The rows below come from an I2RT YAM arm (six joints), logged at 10 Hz.
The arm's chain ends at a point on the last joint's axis. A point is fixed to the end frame.
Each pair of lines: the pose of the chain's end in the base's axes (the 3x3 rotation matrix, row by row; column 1 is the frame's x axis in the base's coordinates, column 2 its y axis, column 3 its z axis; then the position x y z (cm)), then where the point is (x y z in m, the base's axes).
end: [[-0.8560 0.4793 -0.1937], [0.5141 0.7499 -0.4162], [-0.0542 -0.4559 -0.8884]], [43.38 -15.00 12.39]
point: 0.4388 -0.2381 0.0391
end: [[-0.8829 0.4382 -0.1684], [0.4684 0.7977 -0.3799], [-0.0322 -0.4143 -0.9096]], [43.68 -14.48 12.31]
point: 0.4469 -0.2280 0.0339
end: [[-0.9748 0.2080 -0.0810], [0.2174 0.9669 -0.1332], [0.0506 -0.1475 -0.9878]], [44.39 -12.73 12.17]
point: 0.4736 -0.1760 0.0135
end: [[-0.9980 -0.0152 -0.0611], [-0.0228 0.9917 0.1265], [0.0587 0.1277 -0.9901]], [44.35 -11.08 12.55]
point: 0.4820 -0.1205 0.0098
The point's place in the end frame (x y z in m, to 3 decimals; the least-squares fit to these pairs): -0.045 -0.025 0.111
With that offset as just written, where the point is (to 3 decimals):
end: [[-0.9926 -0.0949 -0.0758], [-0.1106 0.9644 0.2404], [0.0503 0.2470 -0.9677]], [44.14 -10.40 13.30]
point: 0.480 -0.096 0.017
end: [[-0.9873 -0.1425 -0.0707], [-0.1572 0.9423 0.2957], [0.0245 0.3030 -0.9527]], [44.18 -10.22 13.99]
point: 0.482 -0.086 0.025
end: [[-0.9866 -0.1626 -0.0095], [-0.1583 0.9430 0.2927], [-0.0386 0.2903 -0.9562]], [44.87 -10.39 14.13]
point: 0.496 -0.088 0.030
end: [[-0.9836 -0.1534 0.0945], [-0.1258 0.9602 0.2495], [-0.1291 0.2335 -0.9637]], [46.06 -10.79 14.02]
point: 0.519 -0.099 0.033
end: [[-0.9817 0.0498 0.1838], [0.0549 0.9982 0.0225], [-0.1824 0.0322 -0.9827]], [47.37 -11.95 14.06]
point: 0.537 -0.144 0.039
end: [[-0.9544 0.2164 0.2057], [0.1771 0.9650 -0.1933], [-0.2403 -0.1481 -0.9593]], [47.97 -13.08 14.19]
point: 0.540 -0.184 0.050
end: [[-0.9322 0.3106 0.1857], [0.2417 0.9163 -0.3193], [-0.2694 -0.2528 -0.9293]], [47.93 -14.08 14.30]
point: 0.534 -0.210 0.058
